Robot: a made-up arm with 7 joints. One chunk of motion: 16 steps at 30 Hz.
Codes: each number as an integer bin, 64 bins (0 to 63) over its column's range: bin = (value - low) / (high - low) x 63, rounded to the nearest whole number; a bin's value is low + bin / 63 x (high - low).
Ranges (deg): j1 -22..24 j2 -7..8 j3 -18..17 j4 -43..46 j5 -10..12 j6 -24..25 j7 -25..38
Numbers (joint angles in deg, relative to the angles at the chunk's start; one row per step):
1: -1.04 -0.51 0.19 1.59 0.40 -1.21 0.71
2: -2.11 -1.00 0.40 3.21 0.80 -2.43 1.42
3: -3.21 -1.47 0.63 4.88 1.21 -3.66 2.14
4: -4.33 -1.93 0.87 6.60 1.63 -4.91 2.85
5: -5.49 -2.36 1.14 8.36 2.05 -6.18 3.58
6: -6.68 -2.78 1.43 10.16 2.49 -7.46 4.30
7: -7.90 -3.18 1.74 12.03 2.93 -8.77 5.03
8: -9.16 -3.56 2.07 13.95 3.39 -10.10 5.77
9: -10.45 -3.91 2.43 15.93 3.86 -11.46 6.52
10: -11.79 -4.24 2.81 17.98 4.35 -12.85 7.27
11: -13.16 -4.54 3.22 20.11 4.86 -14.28 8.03
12: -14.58 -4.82 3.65 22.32 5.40 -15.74 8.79
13: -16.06 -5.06 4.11 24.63 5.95 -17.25 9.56
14: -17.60 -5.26 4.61 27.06 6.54 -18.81 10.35
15: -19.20 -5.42 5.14 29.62 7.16 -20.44 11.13
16: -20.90 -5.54 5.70 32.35 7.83 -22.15 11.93
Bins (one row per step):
1: 29 27 33 32 30 29 26
2: 27 25 33 33 31 28 26
3: 26 23 34 34 32 26 27
4: 24 21 34 35 33 25 28
5: 23 19 34 36 35 23 29
6: 21 18 35 38 36 21 29
7: 19 16 36 39 37 20 30
8: 18 14 36 40 38 18 31
9: 16 13 37 42 40 16 32
10: 14 12 37 43 41 14 32
11: 12 10 38 45 43 12 33
12: 10 9 39 46 44 11 34
13: 8 8 40 48 46 9 35
14: 6 7 41 50 47 7 35
15: 4 7 42 51 49 5 36
16: 2 6 43 53 51 2 37

